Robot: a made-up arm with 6 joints.
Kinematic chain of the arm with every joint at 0, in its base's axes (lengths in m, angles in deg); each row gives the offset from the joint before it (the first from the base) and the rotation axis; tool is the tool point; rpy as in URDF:
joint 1: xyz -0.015 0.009 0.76 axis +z
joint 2: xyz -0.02 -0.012 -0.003 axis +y
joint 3: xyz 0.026 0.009 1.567 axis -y
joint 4: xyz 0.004 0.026 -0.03 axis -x
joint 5: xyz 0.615 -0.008 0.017 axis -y
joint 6: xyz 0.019 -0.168 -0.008 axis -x
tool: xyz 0.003 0.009 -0.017 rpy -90 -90 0
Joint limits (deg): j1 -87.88..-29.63 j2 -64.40..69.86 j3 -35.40..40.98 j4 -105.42..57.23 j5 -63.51..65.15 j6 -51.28..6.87
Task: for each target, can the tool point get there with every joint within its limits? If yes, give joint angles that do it. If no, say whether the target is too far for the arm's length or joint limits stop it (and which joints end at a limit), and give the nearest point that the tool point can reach.
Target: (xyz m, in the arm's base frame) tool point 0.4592 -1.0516 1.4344
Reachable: yes | joints -64.66 33.91 -15.04 -74.25 19.29 -20.79
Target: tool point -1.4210 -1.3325 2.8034
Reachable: no: too far | nearest point -0.1206 -1.0848 2.4916 | short by 1.360 m
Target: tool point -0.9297 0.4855 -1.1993
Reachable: no: joint limits stop it (at a limit: joint 1, joint 2, joint 3, joint 6) | nearest point -0.0526 -1.1214 0.6859 | short by 2.628 m
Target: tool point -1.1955 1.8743 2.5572
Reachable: no: too far | nearest point -0.9073 1.4190 2.1138 | short by 0.698 m
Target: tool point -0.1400 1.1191 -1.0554
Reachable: no: joint limits stop it (at a limit: joint 1, joint 2, joint 3, joint 4, joint 6) | nearest point 0.9701 -0.4836 0.6944 | short by 2.620 m
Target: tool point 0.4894 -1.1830 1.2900
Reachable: yes | joints -64.27 41.78 -12.02 -62.22 29.44 -37.05
